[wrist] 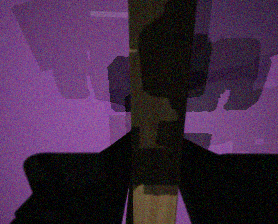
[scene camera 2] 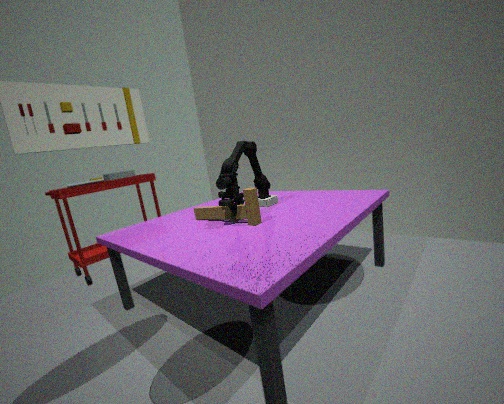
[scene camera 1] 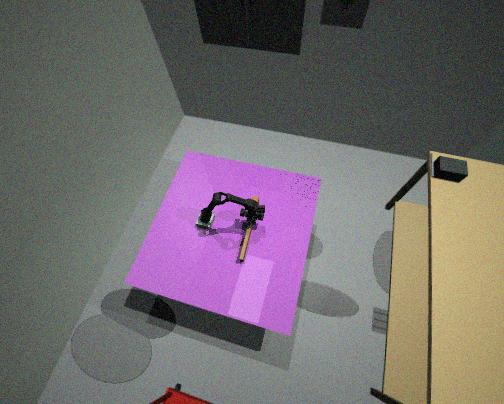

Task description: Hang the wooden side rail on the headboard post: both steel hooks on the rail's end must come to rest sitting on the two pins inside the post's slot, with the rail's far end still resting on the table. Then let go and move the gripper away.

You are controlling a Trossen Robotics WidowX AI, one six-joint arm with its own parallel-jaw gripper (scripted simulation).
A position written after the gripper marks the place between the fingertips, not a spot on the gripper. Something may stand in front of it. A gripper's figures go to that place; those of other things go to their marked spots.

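Labels:
Gripper [wrist: 149,134] at 0.11 m from the lens; wooden side rail [wrist: 160,46] at 0.06 m from the lens.

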